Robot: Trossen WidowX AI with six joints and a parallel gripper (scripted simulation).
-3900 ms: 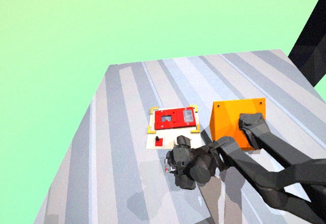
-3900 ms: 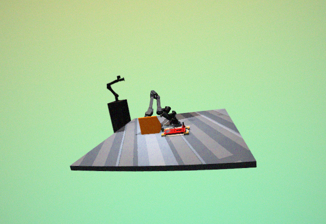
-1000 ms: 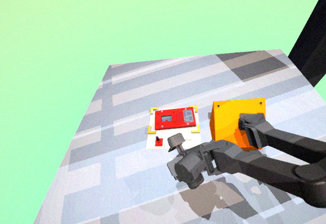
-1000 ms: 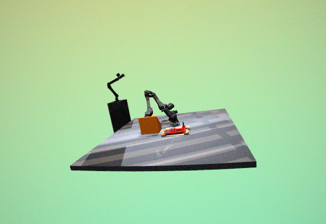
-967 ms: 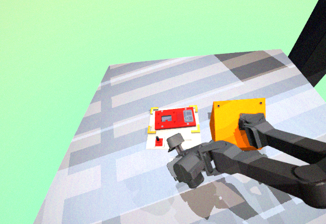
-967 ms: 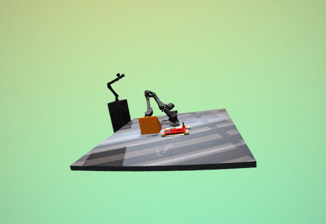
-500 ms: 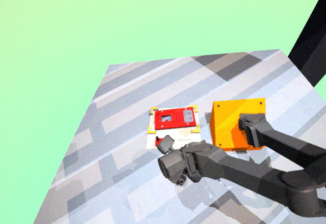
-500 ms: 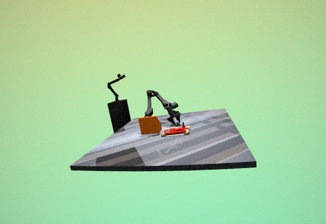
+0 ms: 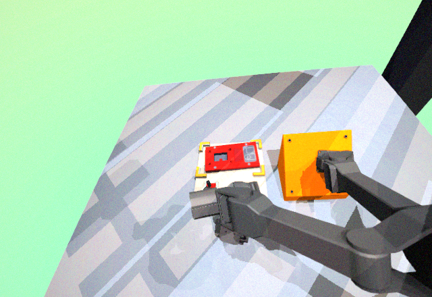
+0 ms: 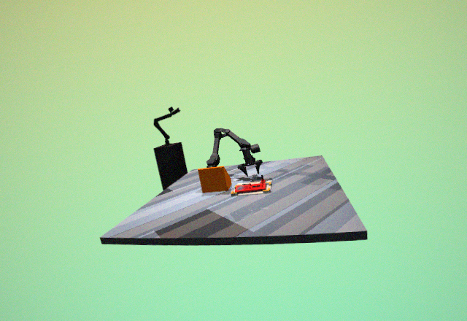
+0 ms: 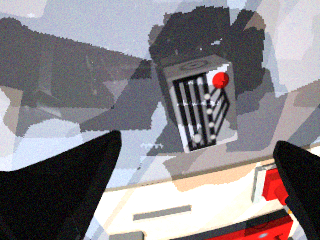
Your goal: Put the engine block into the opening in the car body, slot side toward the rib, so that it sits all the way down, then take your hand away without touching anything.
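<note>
The grey engine block is 10 mm to the left of my gripper tip and 20 mm below it.
</note>
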